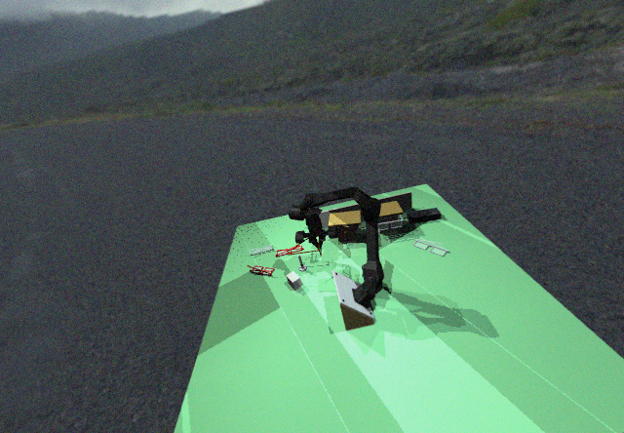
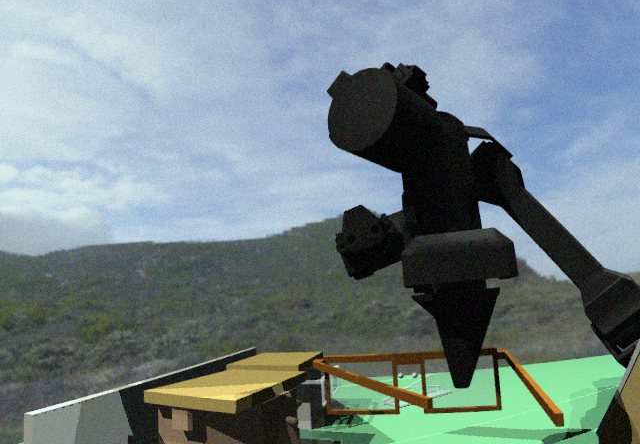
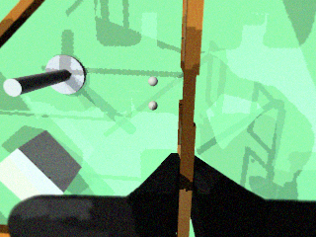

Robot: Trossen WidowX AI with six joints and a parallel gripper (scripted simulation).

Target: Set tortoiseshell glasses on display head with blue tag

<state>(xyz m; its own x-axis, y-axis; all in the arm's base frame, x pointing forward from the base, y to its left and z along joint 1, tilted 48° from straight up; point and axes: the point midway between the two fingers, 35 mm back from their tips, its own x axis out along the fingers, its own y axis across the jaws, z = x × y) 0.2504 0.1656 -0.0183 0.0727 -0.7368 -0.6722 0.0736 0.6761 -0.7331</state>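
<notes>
Now: gripper tip 11 cm to the right of the small post, 10 cm above it and 4 cm short of it. From my gripper tip the other things lie so: white cube: 14 cm to the left, 10 cm below, 6 cm behind; then black case: 57 cm to the right, 25 cm ahead, 11 cm below; then low grey wall: 36 cm ahead, 25 cm to the right, 7 cm below.
</notes>
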